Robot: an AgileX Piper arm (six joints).
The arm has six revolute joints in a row. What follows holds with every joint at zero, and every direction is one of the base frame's. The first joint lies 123 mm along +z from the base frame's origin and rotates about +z. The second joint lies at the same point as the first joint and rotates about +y. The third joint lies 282.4 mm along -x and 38.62 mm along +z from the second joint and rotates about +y. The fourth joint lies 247.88 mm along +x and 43.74 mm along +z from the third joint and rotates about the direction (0.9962, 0, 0.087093). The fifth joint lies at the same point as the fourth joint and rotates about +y. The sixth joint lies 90.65 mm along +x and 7.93 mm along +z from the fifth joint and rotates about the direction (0.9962, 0, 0.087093). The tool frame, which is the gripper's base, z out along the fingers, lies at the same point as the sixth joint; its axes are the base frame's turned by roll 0, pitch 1.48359 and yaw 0 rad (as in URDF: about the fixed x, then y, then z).
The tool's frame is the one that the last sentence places.
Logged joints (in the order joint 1, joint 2, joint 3, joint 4, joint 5, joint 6), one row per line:
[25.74, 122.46, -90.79, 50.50, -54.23, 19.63]
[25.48, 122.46, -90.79, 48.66, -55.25, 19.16]
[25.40, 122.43, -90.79, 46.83, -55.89, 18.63]
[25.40, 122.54, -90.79, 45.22, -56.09, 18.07]
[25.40, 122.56, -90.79, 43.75, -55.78, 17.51]
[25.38, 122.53, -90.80, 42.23, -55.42, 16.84]
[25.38, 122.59, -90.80, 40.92, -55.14, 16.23]
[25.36, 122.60, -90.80, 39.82, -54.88, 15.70]
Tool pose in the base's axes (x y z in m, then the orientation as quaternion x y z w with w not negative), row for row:
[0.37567, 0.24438, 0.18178, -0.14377, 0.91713, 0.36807, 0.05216]
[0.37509, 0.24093, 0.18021, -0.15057, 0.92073, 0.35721, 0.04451]
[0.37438, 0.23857, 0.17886, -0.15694, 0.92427, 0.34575, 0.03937]
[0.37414, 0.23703, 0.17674, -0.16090, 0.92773, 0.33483, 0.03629]
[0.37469, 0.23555, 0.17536, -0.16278, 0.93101, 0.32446, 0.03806]
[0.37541, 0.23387, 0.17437, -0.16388, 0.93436, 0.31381, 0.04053]
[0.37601, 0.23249, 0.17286, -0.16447, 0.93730, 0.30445, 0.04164]
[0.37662, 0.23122, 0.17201, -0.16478, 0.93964, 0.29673, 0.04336]
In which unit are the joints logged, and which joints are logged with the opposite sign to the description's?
The joints are logged in degrees. Opposite sign: joint 5, joint 6.
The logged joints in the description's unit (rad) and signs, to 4 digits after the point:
[0.4492, 2.1373, -1.5846, 0.8814, 0.9465, -0.3426]
[0.4447, 2.1373, -1.5846, 0.8493, 0.9643, -0.3344]
[0.4433, 2.1368, -1.5846, 0.8173, 0.9755, -0.3252]
[0.4433, 2.1387, -1.5846, 0.7892, 0.9790, -0.3154]
[0.4433, 2.1391, -1.5846, 0.7636, 0.9735, -0.3056]
[0.4430, 2.1386, -1.5848, 0.7371, 0.9673, -0.2939]
[0.4430, 2.1396, -1.5848, 0.7142, 0.9624, -0.2833]
[0.4426, 2.1398, -1.5848, 0.6950, 0.9578, -0.2740]

